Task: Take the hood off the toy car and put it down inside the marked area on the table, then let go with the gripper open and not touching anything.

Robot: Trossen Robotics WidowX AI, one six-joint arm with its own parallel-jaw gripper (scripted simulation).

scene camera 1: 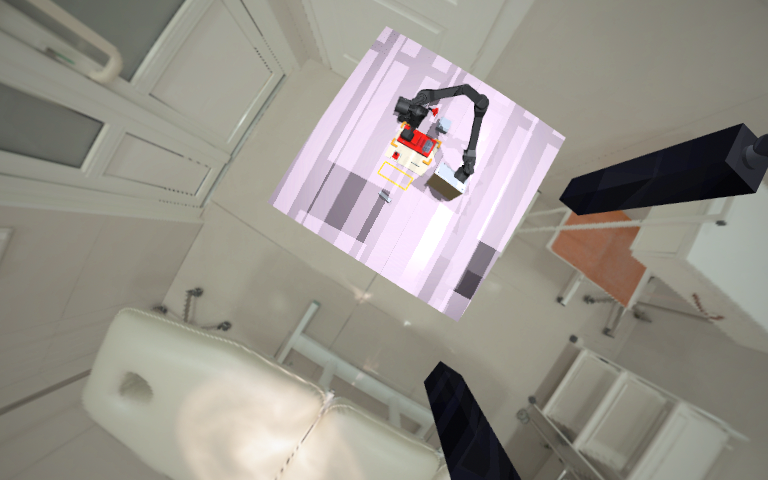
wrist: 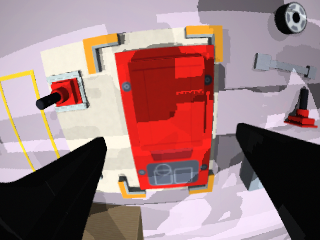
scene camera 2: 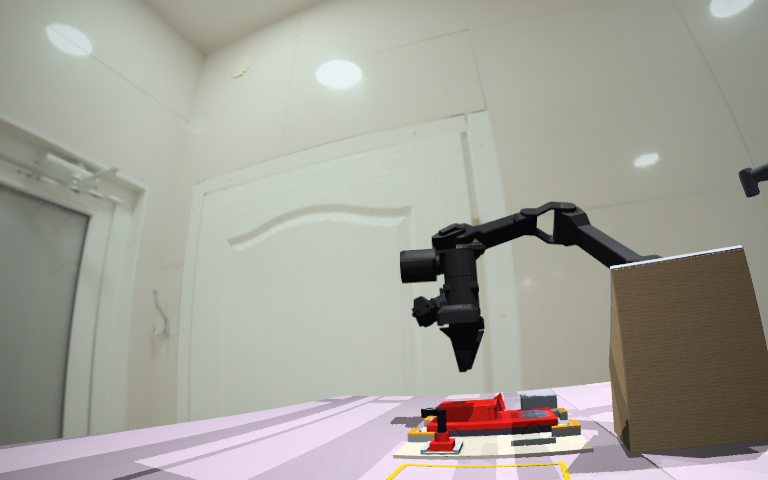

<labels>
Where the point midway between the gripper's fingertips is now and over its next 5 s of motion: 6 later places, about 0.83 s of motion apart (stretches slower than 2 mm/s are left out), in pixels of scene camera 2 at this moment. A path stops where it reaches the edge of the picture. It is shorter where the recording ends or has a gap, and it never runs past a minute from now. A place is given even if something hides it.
My gripper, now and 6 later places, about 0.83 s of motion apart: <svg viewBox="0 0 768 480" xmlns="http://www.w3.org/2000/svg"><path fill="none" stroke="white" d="M466 370L466 376L466 385L466 394L467 401L467 408L467 410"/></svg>
</labels>
